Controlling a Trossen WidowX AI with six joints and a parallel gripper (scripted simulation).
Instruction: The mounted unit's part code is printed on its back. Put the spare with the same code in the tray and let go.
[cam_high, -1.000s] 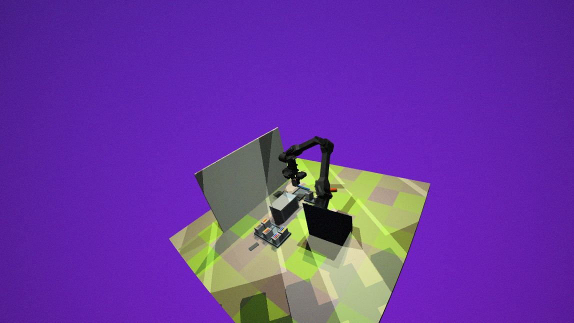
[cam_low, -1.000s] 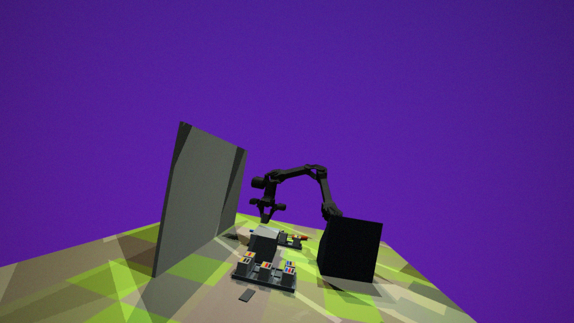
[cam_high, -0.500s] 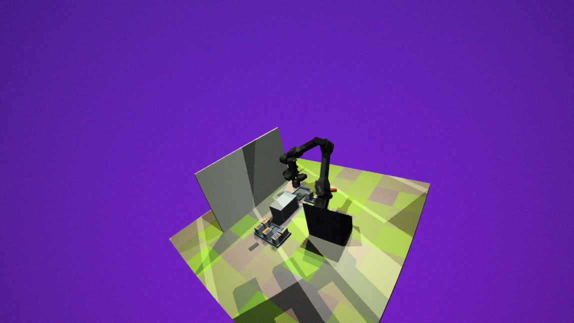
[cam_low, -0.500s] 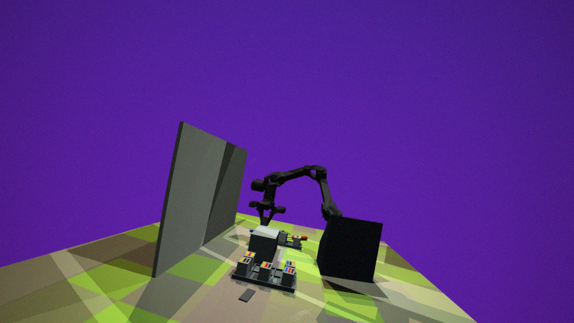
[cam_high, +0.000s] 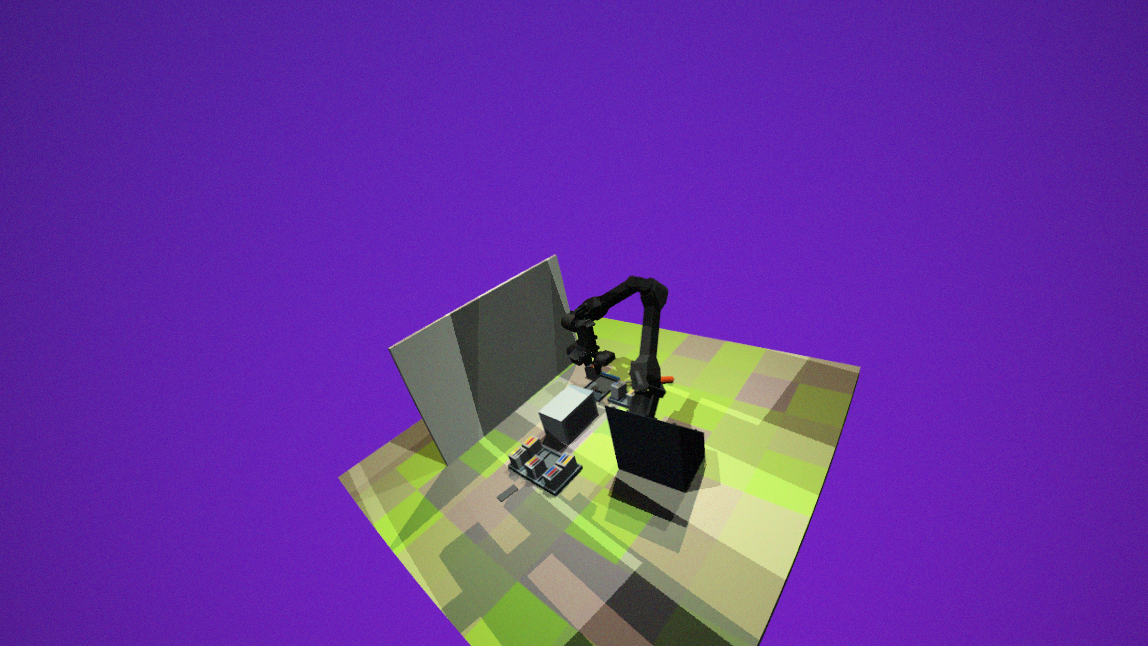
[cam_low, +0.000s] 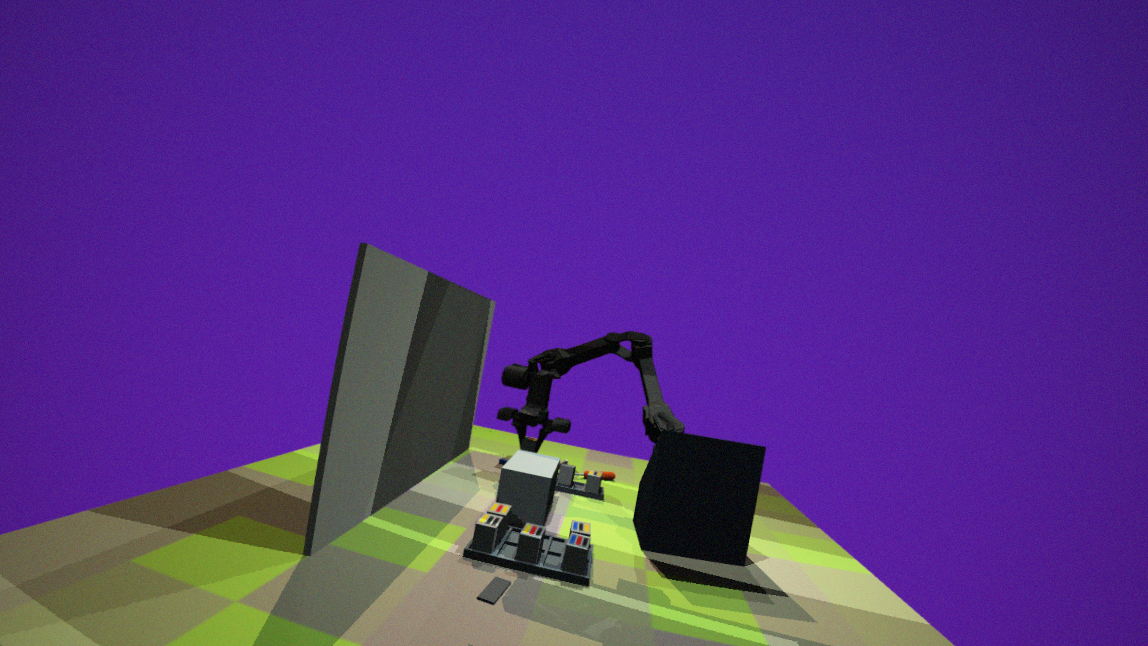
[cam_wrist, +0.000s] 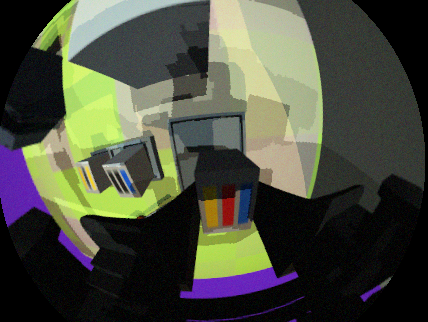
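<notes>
Right now the small tray is 6 cm below my gripper tip and 1 cm behind it. Also, from my gripper tip: tall grey panel (20 cm to the left, 20 cm ahead, 16 cm above); grey mounted unit (21 cm to the left, 5 cm behind, 1 cm below); small dark flat piece (51 cm to the left, 7 cm behind, 6 cm below).
</notes>
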